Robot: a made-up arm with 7 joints.
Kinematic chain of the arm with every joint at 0, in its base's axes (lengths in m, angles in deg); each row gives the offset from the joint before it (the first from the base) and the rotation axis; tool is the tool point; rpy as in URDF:
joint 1: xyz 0 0 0.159 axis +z
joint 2: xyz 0 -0.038 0.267 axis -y
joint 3: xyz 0 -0.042 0.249 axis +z
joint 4: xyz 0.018 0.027 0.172 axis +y
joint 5: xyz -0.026 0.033 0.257 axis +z
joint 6: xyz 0 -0.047 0.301 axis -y
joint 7: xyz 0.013 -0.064 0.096 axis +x
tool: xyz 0 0 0 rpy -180 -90 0
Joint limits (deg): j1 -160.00..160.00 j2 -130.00..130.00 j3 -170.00..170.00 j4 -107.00..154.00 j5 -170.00..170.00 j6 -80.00..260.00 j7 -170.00..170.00
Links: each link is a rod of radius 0.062 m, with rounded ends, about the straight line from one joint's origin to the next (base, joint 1, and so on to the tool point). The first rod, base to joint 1, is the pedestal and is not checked.
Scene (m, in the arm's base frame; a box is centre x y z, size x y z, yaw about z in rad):
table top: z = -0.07
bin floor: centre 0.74 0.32 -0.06 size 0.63 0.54 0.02 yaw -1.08
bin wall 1: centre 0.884 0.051 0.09 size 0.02 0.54 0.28 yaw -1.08
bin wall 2: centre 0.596 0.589 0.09 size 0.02 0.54 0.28 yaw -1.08
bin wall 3: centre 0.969 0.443 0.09 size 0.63 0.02 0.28 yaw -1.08
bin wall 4: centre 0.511 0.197 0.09 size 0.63 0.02 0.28 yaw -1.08
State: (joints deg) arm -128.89 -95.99 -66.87 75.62 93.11 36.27 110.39
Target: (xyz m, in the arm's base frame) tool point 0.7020 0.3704 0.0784
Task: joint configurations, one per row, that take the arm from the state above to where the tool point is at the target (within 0.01 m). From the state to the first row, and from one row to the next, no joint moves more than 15 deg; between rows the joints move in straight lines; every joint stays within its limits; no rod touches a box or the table.
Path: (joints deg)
1: -120.60 -85.40 -62.84 72.90 102.89 23.57 96.69
2: -112.32 -74.81 -58.82 70.18 112.68 10.87 82.99
3: -104.03 -64.22 -54.79 67.46 122.46 -1.83 69.30
4: -95.75 -53.63 -50.77 64.74 132.24 -14.53 55.60
5: -87.46 -43.04 -46.74 62.02 142.03 -27.23 41.90
6: -79.18 -32.45 -42.71 59.30 151.81 -39.93 28.20
7: -67.07 -36.05 -28.22 61.99 145.25 -29.91 41.90
8: -54.96 -39.66 -13.72 64.68 138.69 -19.88 55.60
9: -42.85 -43.26 0.78 67.36 132.13 -9.85 69.30
10: -30.74 -46.86 15.27 70.05 125.57 0.17 82.99
11: -18.63 -50.47 29.77 72.74 119.01 10.20 96.69
12: -6.52 -54.07 44.27 75.43 112.45 20.23 110.39
13: -1.81 -65.52 38.22 70.13 112.11 19.48 110.39
14: 2.89 -76.97 32.18 64.82 111.77 18.74 110.39

